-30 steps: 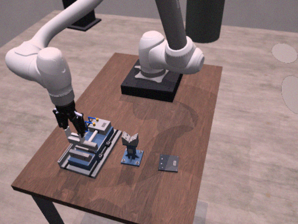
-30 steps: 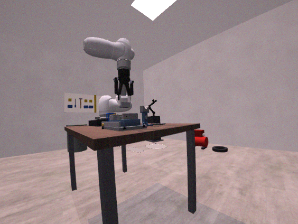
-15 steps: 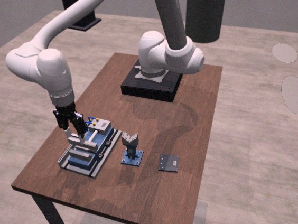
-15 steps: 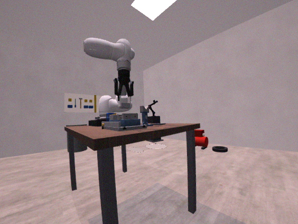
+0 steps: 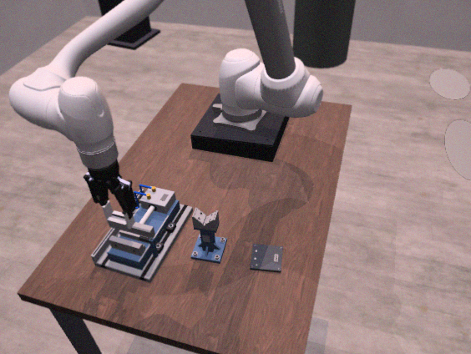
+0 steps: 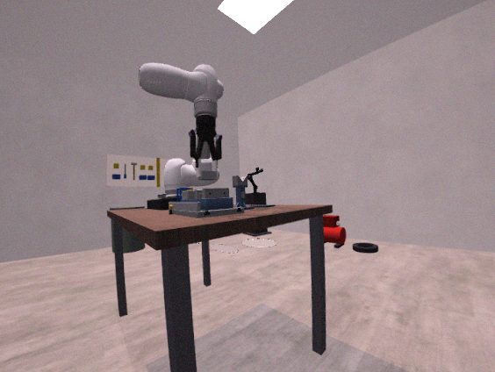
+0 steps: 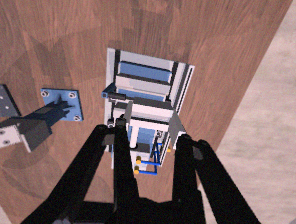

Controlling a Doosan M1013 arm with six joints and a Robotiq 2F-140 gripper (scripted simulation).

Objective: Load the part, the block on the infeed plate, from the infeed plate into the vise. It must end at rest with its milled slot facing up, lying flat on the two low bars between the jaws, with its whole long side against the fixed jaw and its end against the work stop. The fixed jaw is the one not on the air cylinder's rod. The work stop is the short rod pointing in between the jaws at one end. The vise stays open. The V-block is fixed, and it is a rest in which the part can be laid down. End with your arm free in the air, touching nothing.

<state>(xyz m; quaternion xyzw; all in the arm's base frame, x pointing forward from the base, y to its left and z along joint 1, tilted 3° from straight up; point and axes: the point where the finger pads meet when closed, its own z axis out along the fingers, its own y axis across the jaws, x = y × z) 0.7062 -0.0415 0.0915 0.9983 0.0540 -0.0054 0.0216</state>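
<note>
Now: the part 2 cm below my hand. From my hand the other things lie so: fixed jaw (9 cm below, 3 cm ahead, 2 cm to the left); then work stop (8 cm below, 7 cm to the left, 1 cm behind); then moving jaw (9 cm below, 4 cm behind, 2 cm to the left).
</note>
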